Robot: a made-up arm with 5 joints. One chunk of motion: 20 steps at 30 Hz.
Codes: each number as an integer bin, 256 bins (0 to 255) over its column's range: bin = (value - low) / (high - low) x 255, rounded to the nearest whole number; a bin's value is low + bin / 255 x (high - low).
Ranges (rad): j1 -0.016..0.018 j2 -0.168..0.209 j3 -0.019..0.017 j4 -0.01..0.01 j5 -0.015..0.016
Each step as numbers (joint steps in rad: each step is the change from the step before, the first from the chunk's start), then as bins.
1 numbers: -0.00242 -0.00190 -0.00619 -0.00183 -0.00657
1 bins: 102 112 91 104 69
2 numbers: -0.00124 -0.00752 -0.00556 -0.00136 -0.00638
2 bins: 111 109 95 110 71
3 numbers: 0.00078 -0.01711 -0.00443 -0.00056 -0.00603
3 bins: 126 102 103 120 74
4 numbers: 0.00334 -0.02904 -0.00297 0.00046 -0.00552
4 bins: 145 94 114 133 78
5 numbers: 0.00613 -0.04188 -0.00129 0.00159 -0.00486
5 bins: 166 85 125 148 83
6 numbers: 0.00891 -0.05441 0.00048 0.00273 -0.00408
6 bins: 187 77 138 162 90
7 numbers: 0.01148 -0.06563 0.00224 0.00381 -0.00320
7 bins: 206 69 150 176 97
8 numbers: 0.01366 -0.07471 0.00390 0.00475 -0.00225
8 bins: 222 63 162 188 105
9 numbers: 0.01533 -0.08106 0.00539 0.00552 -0.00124
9 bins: 235 59 173 198 113
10 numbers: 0.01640 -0.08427 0.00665 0.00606 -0.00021
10 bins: 243 57 182 205 122
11 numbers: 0.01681 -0.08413 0.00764 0.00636 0.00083
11 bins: 246 57 189 209 130
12 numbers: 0.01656 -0.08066 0.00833 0.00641 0.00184
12 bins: 244 59 194 209 139
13 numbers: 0.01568 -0.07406 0.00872 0.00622 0.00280
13 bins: 238 64 196 207 146
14 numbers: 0.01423 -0.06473 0.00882 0.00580 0.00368
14 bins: 227 70 197 201 154
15 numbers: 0.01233 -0.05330 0.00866 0.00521 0.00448
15 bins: 212 78 196 194 160
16 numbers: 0.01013 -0.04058 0.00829 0.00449 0.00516
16 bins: 196 86 193 185 166
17 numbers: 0.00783 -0.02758 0.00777 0.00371 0.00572
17 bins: 179 95 190 175 170
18 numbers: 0.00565 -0.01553 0.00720 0.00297 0.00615
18 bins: 162 103 186 165 174
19 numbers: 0.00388 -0.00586 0.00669 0.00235 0.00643
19 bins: 149 110 182 157 176
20 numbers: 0.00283 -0.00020 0.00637 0.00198 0.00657
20 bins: 141 113 180 153 177
